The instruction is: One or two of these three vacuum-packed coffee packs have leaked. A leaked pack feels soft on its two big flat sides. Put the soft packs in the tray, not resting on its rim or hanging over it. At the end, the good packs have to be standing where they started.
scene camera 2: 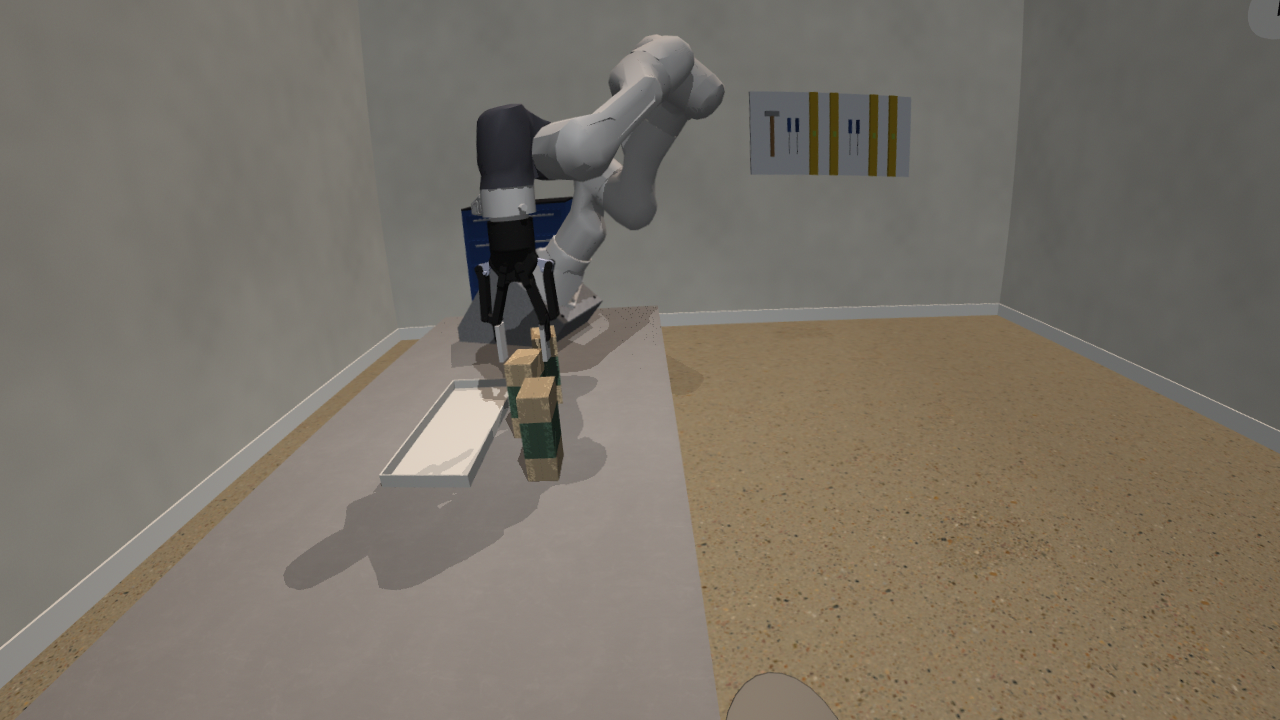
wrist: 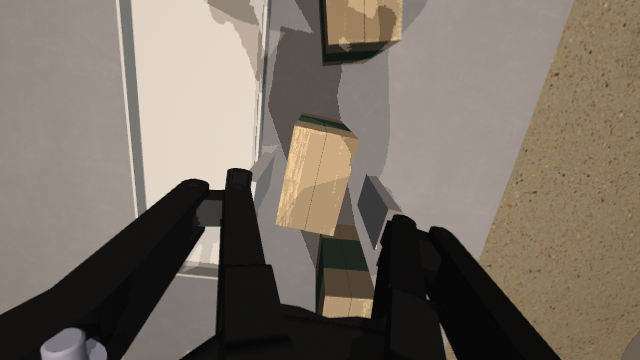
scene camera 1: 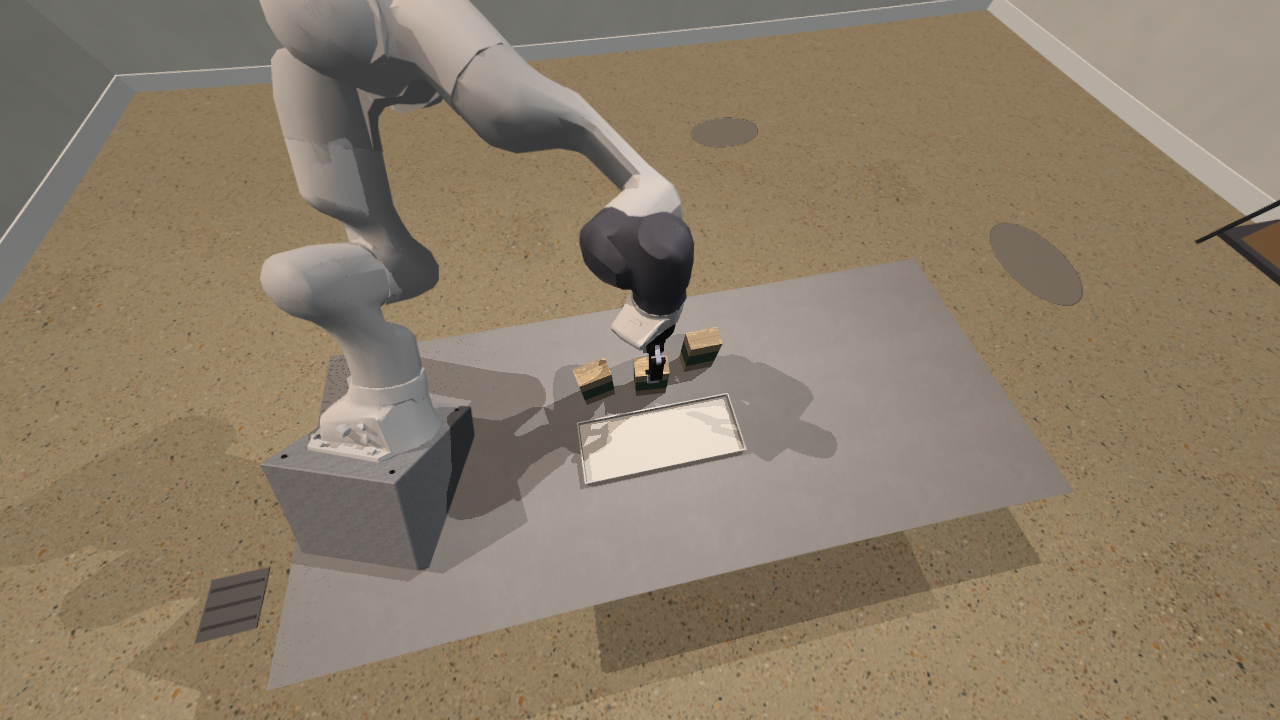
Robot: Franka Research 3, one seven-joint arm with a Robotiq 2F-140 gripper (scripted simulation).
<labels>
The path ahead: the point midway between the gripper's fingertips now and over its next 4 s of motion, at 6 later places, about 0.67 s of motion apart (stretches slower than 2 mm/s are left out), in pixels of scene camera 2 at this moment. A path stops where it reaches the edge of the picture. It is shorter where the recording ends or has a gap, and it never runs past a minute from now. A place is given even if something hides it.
My gripper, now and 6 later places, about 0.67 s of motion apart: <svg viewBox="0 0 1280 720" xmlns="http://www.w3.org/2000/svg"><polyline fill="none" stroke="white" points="525,359 528,379 526,385 524,368 525,359 485,361 447,363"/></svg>
</labels>
